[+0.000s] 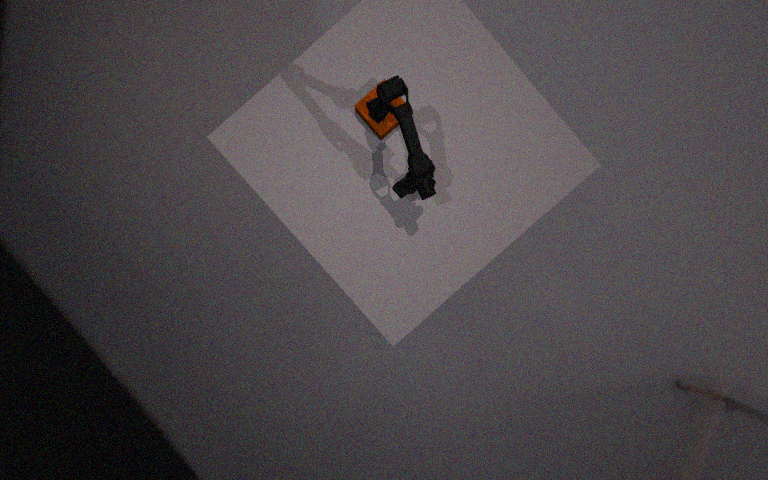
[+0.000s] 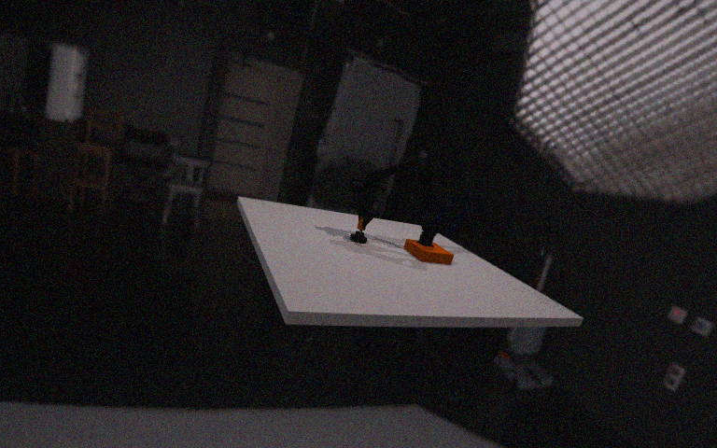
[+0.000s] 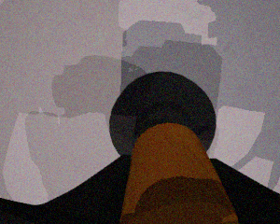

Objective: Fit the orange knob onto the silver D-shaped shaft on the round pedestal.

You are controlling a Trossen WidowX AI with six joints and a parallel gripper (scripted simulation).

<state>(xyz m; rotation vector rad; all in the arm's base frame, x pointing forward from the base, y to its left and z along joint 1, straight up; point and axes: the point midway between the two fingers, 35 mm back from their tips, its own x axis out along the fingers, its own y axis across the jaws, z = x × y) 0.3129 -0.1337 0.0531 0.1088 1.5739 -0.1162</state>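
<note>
My gripper tip is now 3 cm below the orange knob. From my gripper tip the other things lie so: pedestal with D-shaped shaft: 4 cm below.
</note>
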